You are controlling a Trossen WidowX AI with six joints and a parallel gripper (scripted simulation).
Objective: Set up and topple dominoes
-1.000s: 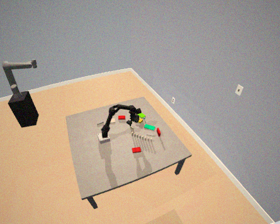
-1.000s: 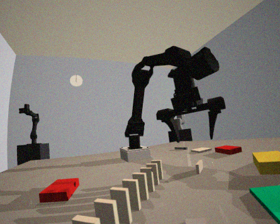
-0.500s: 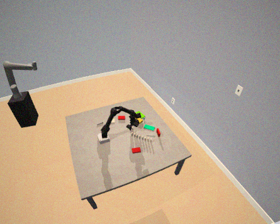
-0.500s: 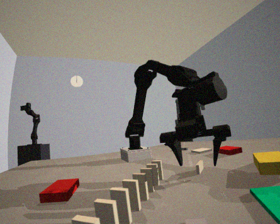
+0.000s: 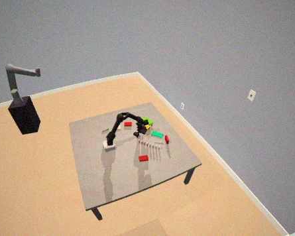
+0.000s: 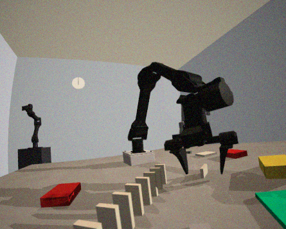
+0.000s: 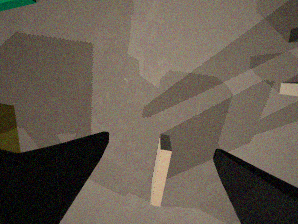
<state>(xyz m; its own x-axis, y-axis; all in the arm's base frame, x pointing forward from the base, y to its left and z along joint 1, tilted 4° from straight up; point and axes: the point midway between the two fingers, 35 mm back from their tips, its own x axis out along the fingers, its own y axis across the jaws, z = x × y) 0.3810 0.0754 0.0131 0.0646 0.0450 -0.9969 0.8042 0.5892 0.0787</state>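
Now: the yellow block 13 cm to the left of my gripper tip and 12 cm ahead of it. From my gripper tip the other things lie so: lime slab (25 cm to the left, 18 cm ahead, 1 cm below); then teal cube (20 cm ahead, 15 cm to the left); then green slab (22 cm ahead, 3 cm to the right, 1 cm below).
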